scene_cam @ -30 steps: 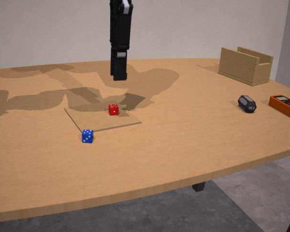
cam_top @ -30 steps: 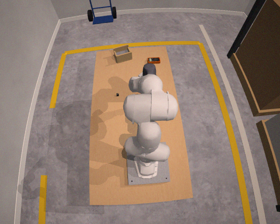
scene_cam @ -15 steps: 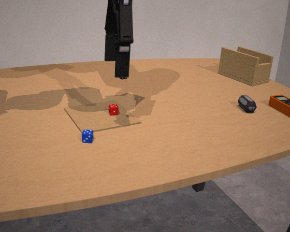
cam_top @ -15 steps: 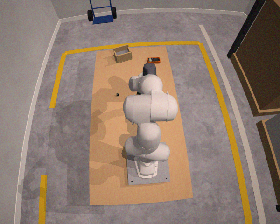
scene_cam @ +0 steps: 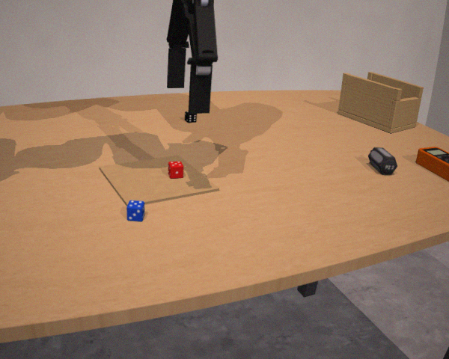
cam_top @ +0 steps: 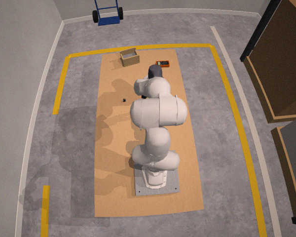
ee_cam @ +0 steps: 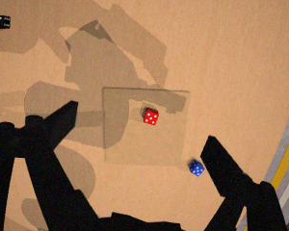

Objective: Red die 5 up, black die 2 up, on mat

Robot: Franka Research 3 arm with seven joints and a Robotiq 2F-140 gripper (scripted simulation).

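My hand is 100 mm short of the black die, 260 mm to the right of it and 120 mm above it. Round my hand: red die: 20 mm behind, 20 mm to the right, 120 mm below; thin tan mat: 50 mm behind, 10 mm to the right, 130 mm below; blue die: 100 mm behind, 120 mm to the right, 120 mm below.
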